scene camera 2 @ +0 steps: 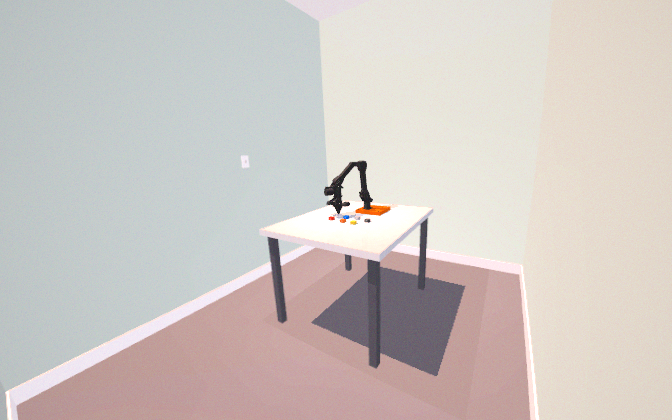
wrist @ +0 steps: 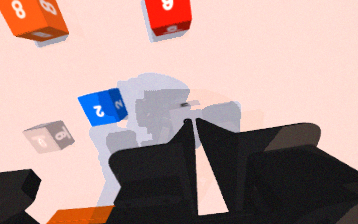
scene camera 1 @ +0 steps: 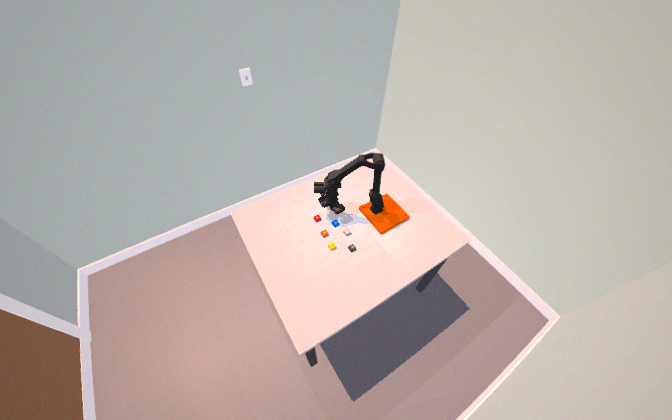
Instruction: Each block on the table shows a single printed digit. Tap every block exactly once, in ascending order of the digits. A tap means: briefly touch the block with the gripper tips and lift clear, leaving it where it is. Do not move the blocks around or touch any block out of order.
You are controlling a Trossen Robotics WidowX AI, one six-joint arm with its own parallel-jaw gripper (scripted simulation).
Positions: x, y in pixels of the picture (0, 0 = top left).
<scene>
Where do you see a blue block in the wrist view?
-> At 102, 107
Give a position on a grey block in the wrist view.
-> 54, 136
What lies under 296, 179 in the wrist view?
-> My gripper.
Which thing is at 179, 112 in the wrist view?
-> A white block.
</scene>
